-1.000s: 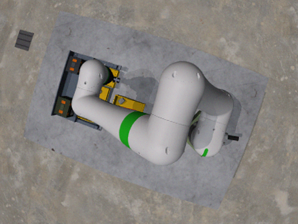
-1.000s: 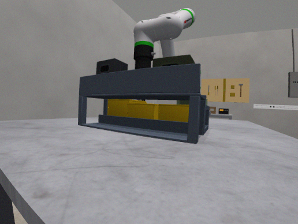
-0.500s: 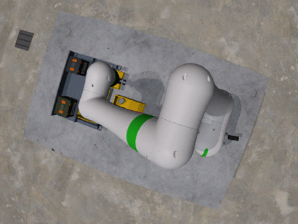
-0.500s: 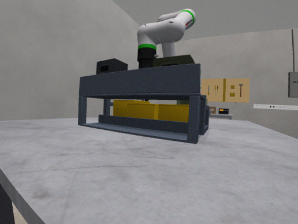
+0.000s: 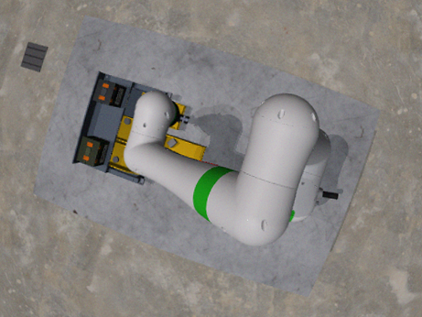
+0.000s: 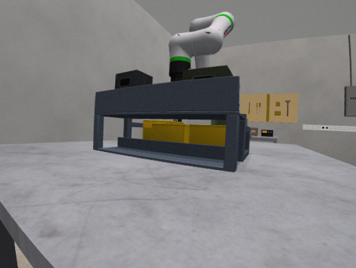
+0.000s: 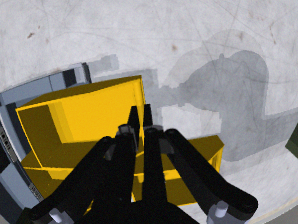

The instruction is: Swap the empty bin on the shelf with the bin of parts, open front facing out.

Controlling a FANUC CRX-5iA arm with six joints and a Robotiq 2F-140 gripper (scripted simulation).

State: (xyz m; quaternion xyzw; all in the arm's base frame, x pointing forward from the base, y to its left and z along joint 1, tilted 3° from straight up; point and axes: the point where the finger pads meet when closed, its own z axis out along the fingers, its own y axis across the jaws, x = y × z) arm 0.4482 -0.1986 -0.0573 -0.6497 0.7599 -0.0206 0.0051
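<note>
Now: the grey part 2 cm ahead of my hand, 11 cm to the left of it and 6 cm below it. The rest, counted from my hand: dark shelf (22 cm ahead, 8 cm to the left, 1 cm below); black box (26 cm ahead, 5 cm to the right, 8 cm above).
</note>
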